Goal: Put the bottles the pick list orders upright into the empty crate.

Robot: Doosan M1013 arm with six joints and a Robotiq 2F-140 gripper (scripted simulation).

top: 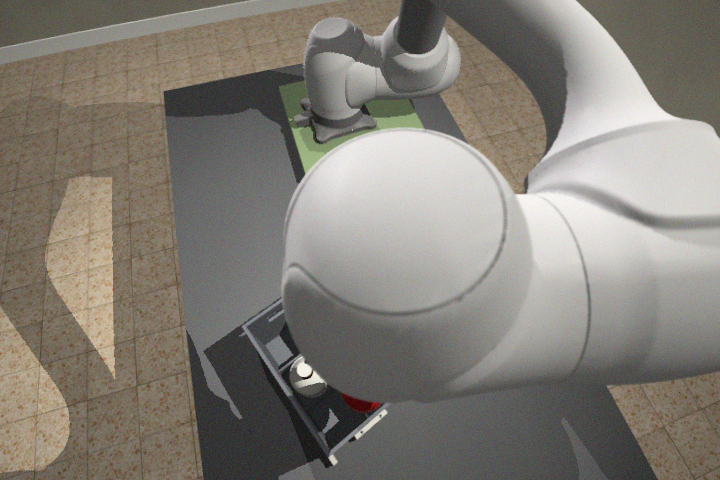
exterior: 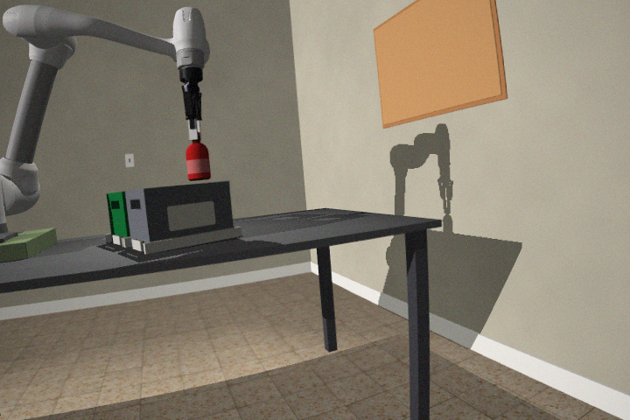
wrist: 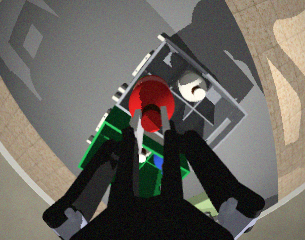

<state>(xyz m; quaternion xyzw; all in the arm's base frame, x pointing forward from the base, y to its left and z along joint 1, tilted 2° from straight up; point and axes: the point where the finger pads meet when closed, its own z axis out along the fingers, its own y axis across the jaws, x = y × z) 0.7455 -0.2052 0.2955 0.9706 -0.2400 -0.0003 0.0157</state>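
Now: hand 80 mm above the red bottle. From my hand the other things lie so: green bottle (10 mm behind, 30 mm to the left, 260 mm below); then grey crate (80 mm behind, 40 mm to the right, 270 mm below); then green crate (150 mm behind, 170 mm to the left, 270 mm below).
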